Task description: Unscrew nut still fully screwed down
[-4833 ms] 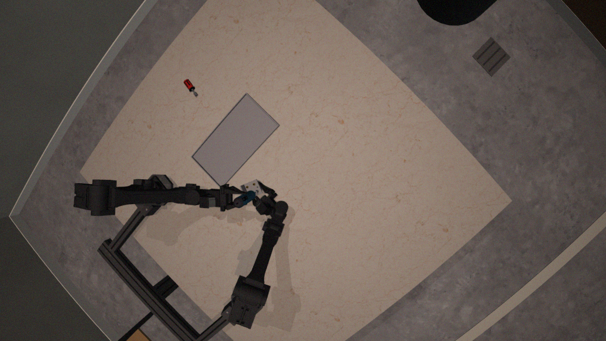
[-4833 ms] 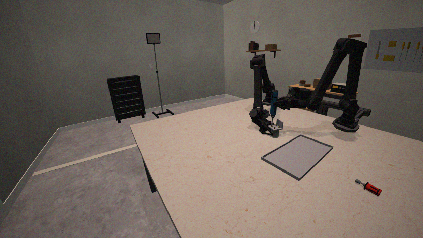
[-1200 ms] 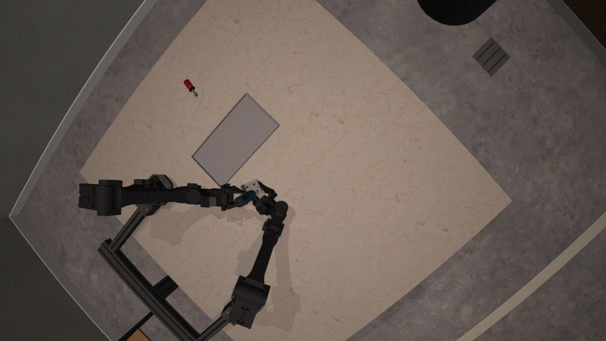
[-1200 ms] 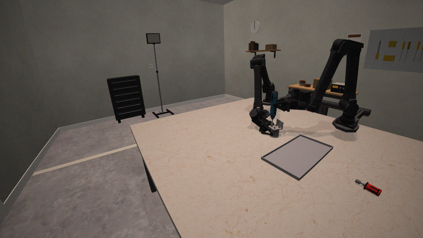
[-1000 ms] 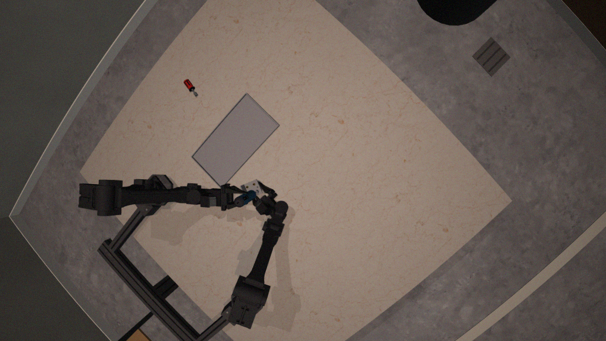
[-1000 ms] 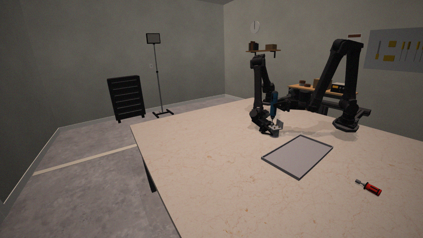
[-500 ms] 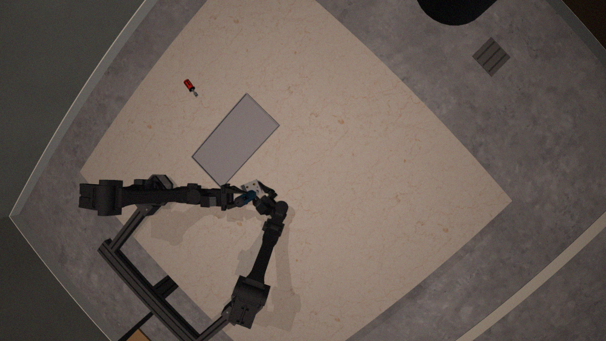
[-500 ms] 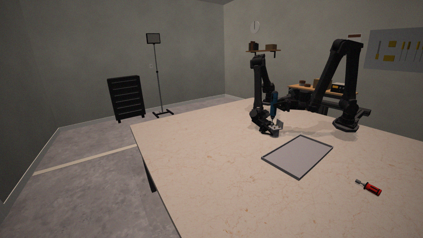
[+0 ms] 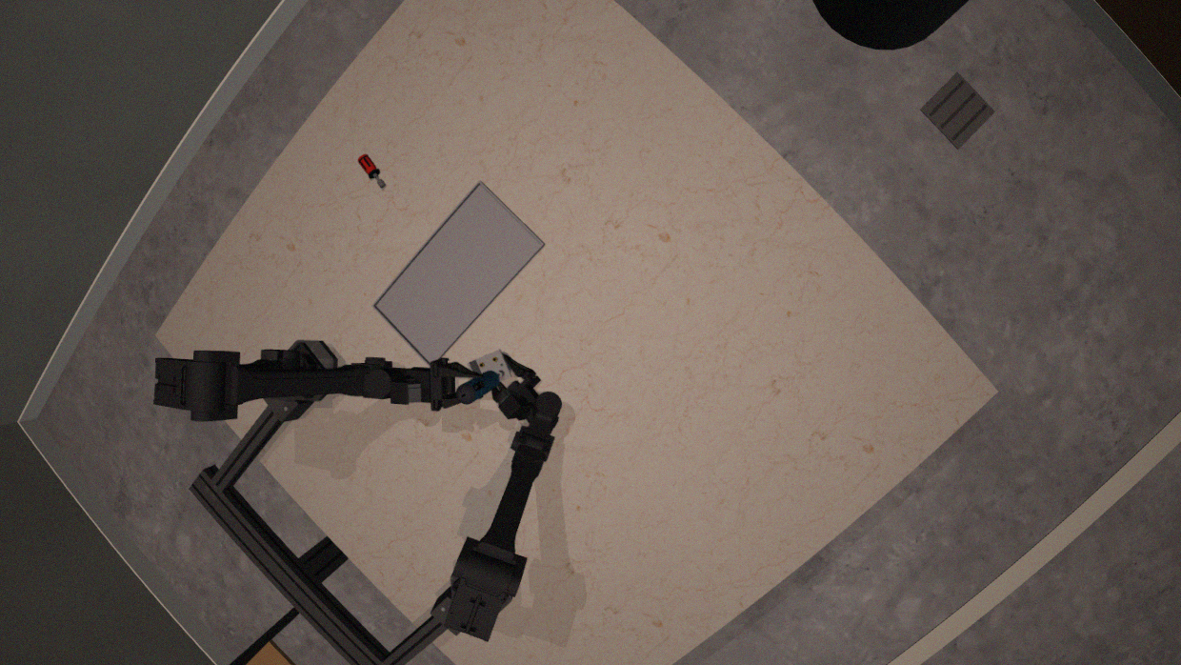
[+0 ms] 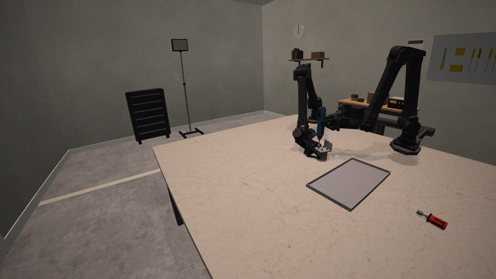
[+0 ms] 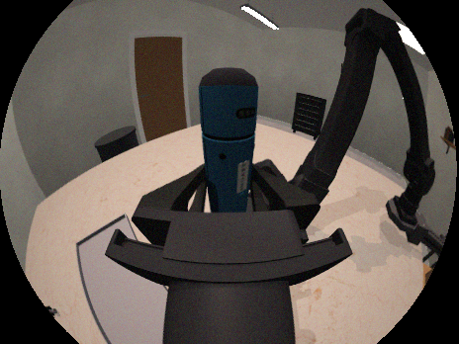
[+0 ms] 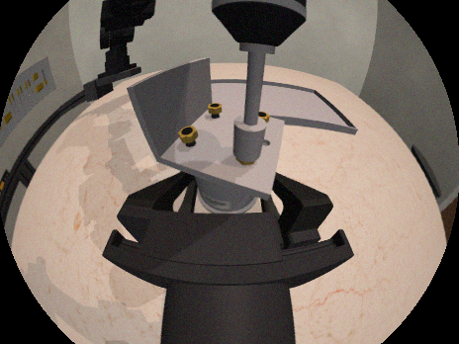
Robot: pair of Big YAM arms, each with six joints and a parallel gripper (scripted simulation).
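My right hand is 10 mm below the joint module. From my right hand the other things lie so: flat grey tray 240 mm to the left, 50 mm ahead, 20 mm below; red-handled screwdriver 580 mm to the left, 50 mm ahead, 10 mm below; grey bracket 50 mm above.
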